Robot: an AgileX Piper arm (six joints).
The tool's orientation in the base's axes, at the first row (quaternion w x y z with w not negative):
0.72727 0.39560 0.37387 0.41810
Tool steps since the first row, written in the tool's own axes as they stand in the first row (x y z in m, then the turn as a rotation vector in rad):
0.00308 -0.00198 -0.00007 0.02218 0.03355 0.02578
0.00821 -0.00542 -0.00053 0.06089 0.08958 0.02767
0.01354 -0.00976 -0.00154 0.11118 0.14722 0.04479
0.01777 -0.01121 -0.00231 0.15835 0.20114 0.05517
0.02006 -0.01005 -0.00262 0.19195 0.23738 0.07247
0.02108 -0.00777 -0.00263 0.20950 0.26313 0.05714
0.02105 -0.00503 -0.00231 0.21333 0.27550 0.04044
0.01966 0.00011 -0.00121 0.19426 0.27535 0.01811
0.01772 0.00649 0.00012 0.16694 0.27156 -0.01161
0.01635 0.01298 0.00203 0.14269 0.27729 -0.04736
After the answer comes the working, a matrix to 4 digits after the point.
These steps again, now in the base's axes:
0.00170 0.00213 -0.00244 0.02029 0.02459 0.03557
0.00427 0.00573 -0.00678 0.01880 0.07799 0.07785
0.00672 0.00935 -0.01218 0.03442 0.13840 0.12530
0.00807 0.01289 -0.01468 0.04415 0.19650 0.16737
0.00829 0.01543 -0.01427 0.06042 0.23456 0.19944
0.00794 0.01712 -0.01246 0.04548 0.26314 0.21233
0.00736 0.01794 -0.00989 0.02843 0.27516 0.21569
0.00620 0.01813 -0.00458 0.00188 0.26374 0.21052
0.00465 0.01818 0.00204 -0.03307 0.24558 0.20087
0.00378 0.01863 0.00887 -0.07511 0.23498 0.19655

The tool's axes in the first row as the columns of a matrix, in the base's axes (rounded; the answer above uses it unrounded):
0.3708 -0.3123 0.8746
0.9039 0.3374 -0.2628
-0.2130 0.8880 0.4074

